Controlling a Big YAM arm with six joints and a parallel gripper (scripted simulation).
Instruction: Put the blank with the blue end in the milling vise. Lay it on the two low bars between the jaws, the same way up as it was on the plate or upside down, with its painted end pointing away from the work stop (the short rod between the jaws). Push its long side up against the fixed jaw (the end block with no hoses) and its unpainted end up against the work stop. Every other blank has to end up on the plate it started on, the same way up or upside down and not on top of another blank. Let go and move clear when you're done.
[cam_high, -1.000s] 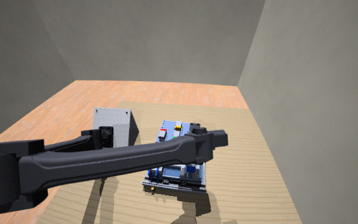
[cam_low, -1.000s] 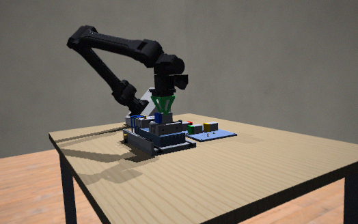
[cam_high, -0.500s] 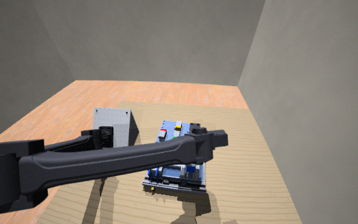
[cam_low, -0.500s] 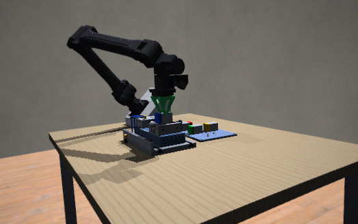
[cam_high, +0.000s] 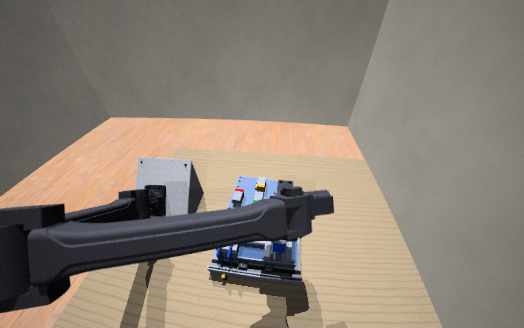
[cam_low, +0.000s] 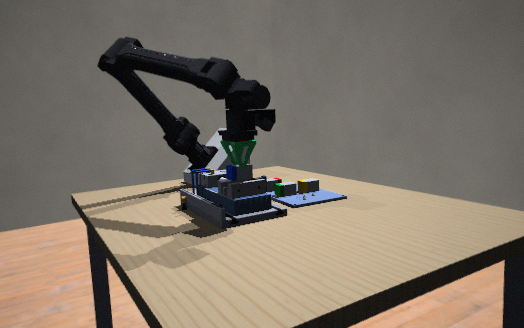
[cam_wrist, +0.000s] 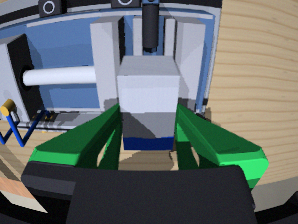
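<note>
Right now the blue-ended blank is 20 mm below my hand. The rest, counted from my hand: dark work stop rod (50 mm to the left, 50 mm below); green-ended blank (80 mm behind, 210 mm to the left, 110 mm below); vise (70 mm behind, 10 mm to the left, 100 mm below).
</note>
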